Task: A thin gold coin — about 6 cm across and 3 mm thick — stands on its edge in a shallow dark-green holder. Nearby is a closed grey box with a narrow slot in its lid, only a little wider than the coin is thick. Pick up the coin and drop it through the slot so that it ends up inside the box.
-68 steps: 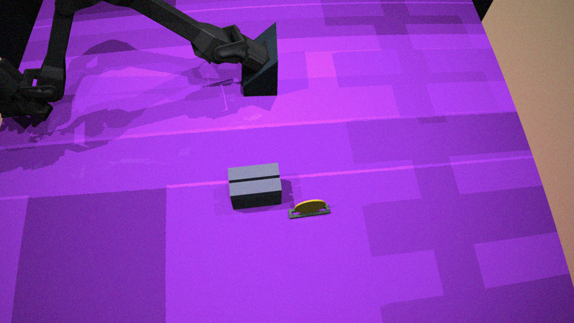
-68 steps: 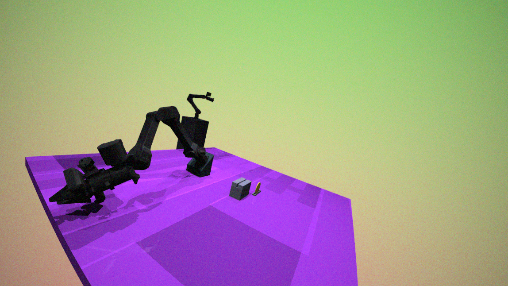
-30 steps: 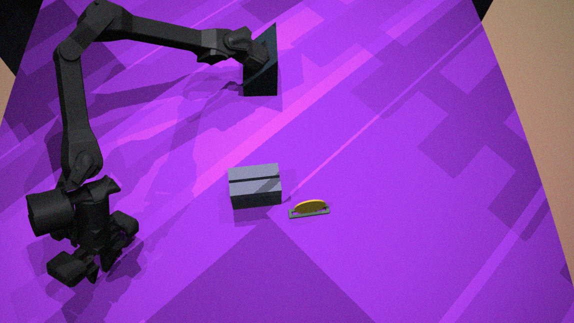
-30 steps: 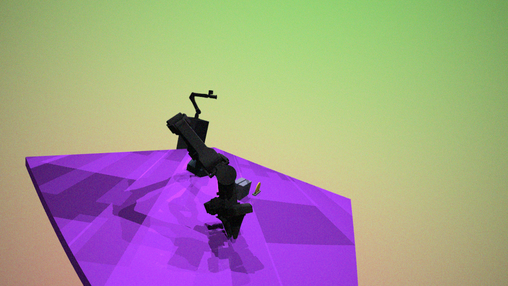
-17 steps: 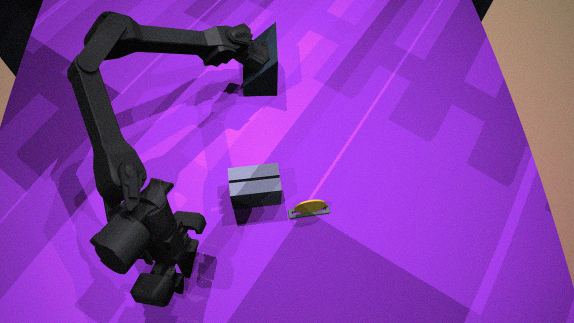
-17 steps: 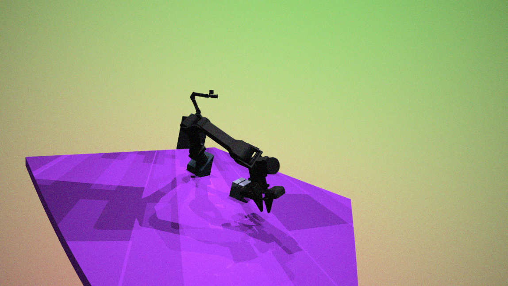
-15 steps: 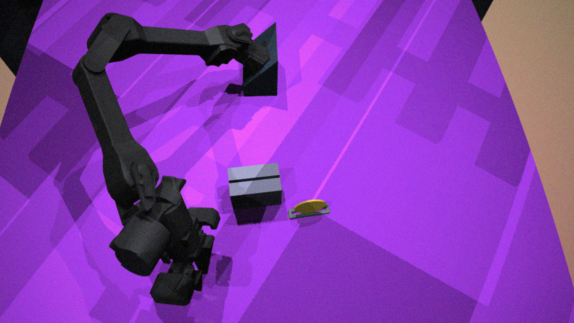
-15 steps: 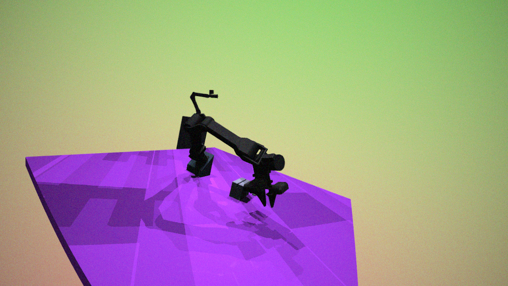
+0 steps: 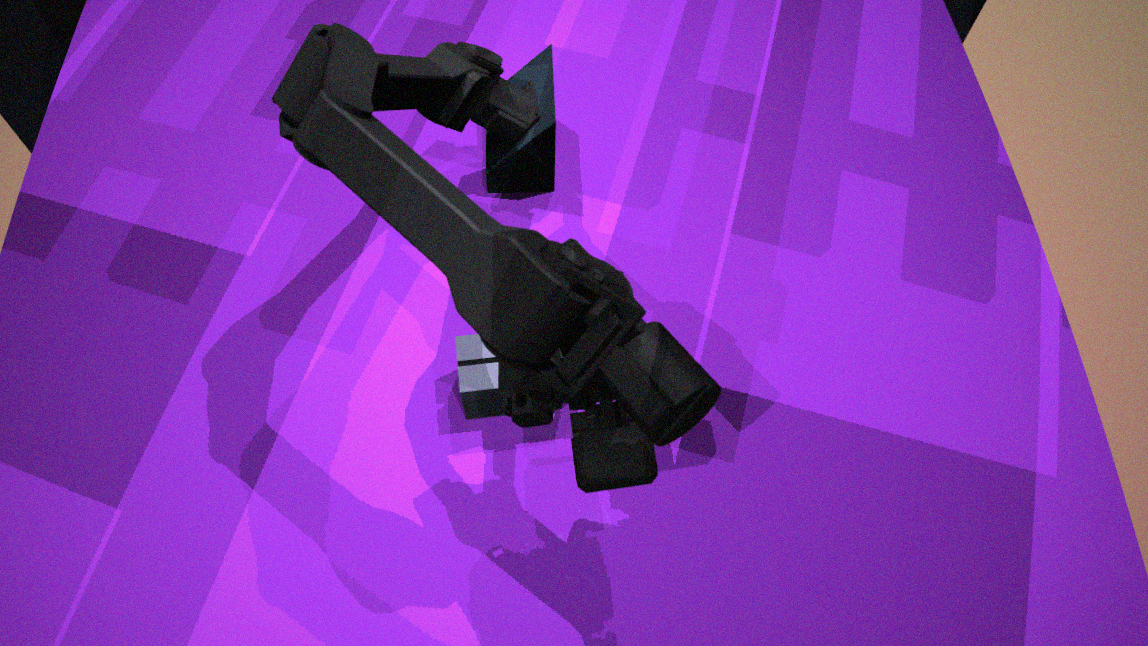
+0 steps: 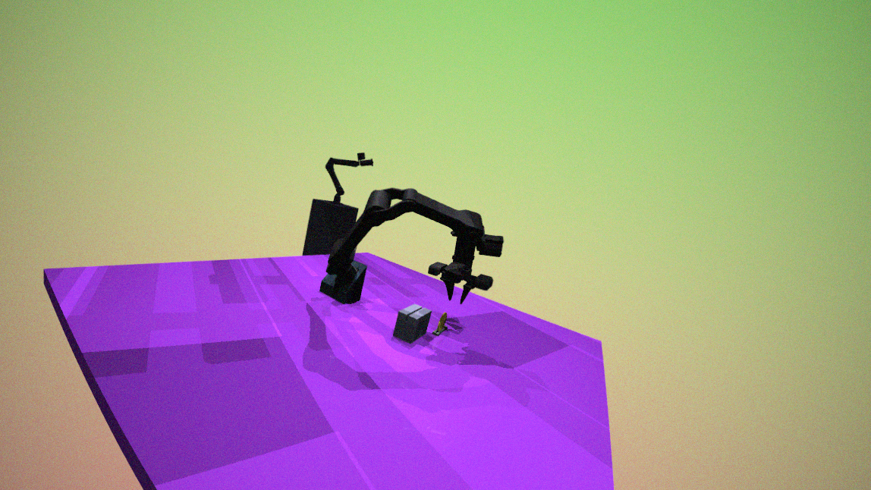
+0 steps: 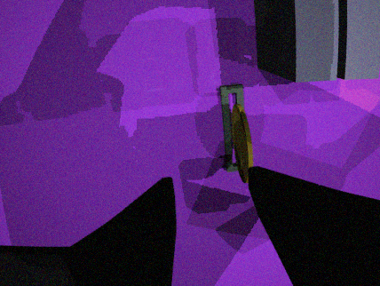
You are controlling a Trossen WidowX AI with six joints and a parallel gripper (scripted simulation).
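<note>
Right now the gold coin is 80 mm below my gripper tip, 30 mm to the left of it and 30 mm behind it.
</note>
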